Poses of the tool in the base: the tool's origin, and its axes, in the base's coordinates. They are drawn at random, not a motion.
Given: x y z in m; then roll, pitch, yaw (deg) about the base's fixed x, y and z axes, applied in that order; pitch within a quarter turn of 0, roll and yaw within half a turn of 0.
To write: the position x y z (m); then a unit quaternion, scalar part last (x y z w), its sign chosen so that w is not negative. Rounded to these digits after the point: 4 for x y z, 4 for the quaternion.
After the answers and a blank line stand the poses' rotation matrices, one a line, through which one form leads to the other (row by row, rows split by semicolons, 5 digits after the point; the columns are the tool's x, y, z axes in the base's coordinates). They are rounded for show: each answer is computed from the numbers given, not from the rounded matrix.
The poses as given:
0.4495 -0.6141 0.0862 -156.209 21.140 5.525
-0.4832 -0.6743 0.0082 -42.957 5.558 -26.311
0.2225 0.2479 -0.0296 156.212 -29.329 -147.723
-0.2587 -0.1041 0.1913 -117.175 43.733 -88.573
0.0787 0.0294 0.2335 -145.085 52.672 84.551
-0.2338 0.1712 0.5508 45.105 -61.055 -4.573
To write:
0.4495 -0.6141 0.0862 -0.9626 -0.0086 0.1891 0.1937
-0.4832 -0.6743 0.0082 -0.3459 0.1272 -0.1943 0.9091
0.2225 0.2479 -0.0296 0.2130 -0.9239 -0.1227 0.2934
-0.2587 -0.1041 0.1913 -0.4314 0.6920 -0.1102 0.5682
0.0787 0.0294 0.2335 0.7221 0.4766 -0.4940 0.0858
-0.2338 0.1712 0.5508 0.3114 -0.4819 0.1629 0.8027

0.92837 -0.05671 -0.36731; 0.08980 -0.92478 0.36975; -0.36065 -0.37625 -0.85344
0.89219 0.26523 0.36559; -0.44116 0.68530 0.57943; -0.09685 -0.67825 0.72842
-0.73710 -0.32160 -0.59435; -0.46556 0.87915 0.10168; 0.48982 0.35165 -0.79776
0.01799 -0.47188 0.88148; -0.72235 0.60343 0.33778; -0.69130 -0.64281 -0.33000
0.05758 0.77308 -0.63169; 0.60364 -0.53094 -0.59475; -0.79518 -0.34707 -0.49723
0.48243 -0.56166 -0.67216; -0.03859 0.75299 -0.65690; 0.87508 0.34284 0.34159

